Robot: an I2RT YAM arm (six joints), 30 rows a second.
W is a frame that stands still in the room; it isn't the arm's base.
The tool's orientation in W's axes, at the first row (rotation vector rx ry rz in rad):
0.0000 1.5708 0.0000
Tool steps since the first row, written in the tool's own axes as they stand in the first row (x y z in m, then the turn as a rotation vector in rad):
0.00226 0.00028 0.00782 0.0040 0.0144 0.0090
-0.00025 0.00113 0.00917 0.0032 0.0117 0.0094
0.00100 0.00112 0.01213 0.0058 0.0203 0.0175
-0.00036 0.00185 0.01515 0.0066 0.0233 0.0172
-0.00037 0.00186 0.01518 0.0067 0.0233 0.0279
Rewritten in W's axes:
0.00782 0.00028 -0.00226 0.0090 0.0144 -0.0040
0.00917 0.00113 0.00025 0.0094 0.0117 -0.0032
0.01213 0.00112 -0.00100 0.0175 0.0203 -0.0058
0.01515 0.00185 0.00036 0.0172 0.0233 -0.0066
0.01518 0.00186 0.00037 0.0279 0.0233 -0.0067

